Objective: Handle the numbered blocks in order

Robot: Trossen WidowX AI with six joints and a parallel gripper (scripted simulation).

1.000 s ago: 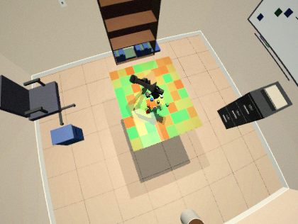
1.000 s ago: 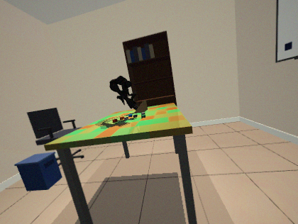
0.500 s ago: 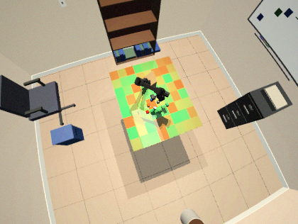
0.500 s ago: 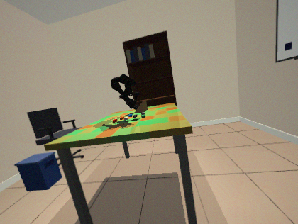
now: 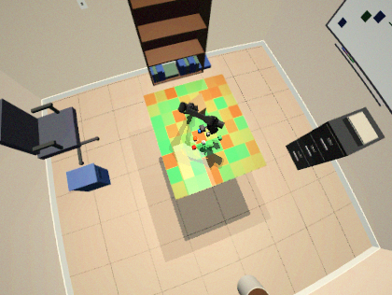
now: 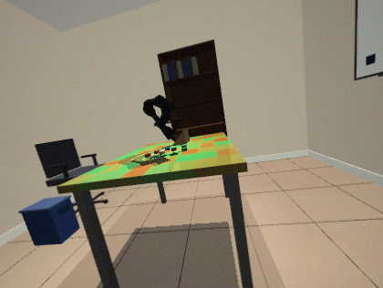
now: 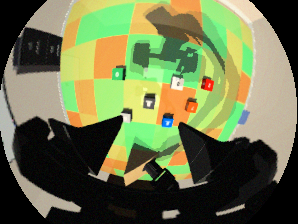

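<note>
Now: the green block 50 mm ahead of my gripper tip, 110 mm to the left of it and 120 mm below it. Round my gripper tip: white block 70 mm ahead, 60 mm to the right, 120 mm below; then blue block 50 mm behind, 70 mm to the right, 120 mm below; then black block 10 mm behind, 10 mm to the left, 120 mm below.
</note>
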